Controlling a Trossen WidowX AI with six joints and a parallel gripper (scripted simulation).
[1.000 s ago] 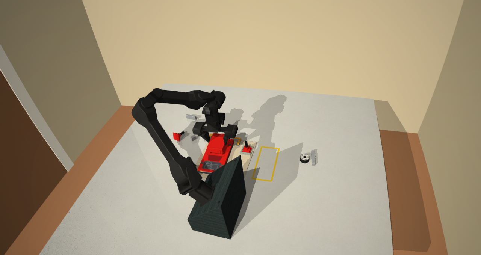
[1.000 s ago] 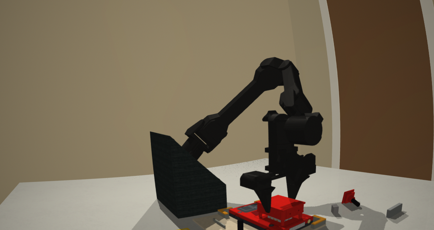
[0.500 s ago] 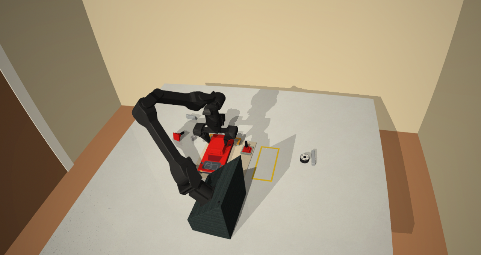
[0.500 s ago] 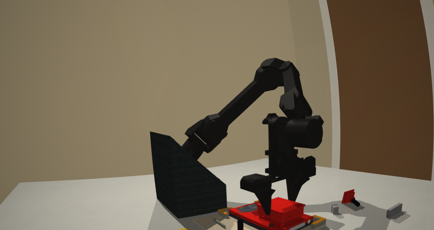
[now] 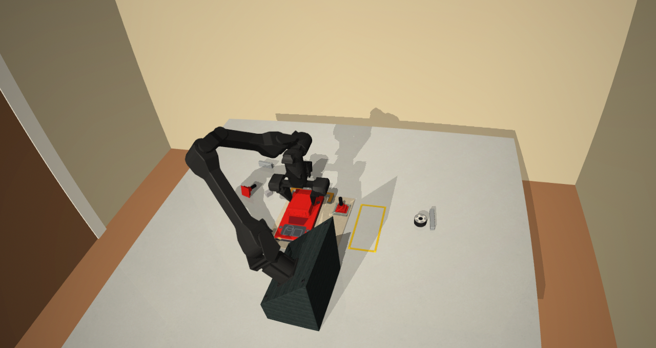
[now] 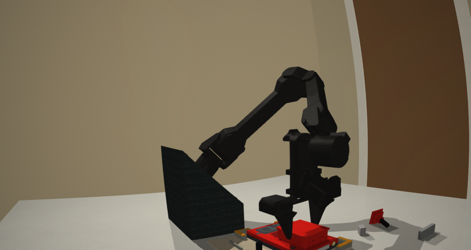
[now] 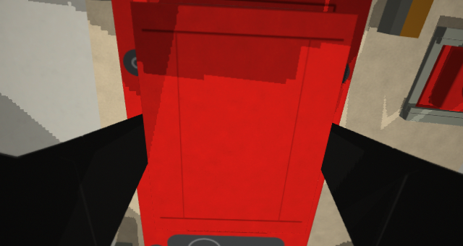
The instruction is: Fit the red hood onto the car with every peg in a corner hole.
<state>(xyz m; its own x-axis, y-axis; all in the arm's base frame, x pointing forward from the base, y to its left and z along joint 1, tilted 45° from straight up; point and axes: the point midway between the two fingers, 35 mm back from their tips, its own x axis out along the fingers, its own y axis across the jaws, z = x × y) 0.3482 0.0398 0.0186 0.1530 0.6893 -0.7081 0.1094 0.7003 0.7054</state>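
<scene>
The red hood is 1 cm above my gripper tip. From my gripper tip the other things lie so: black wheel 4 cm behind, 38 cm to the right, 3 cm below; then grey engine block 1 cm below.
</scene>
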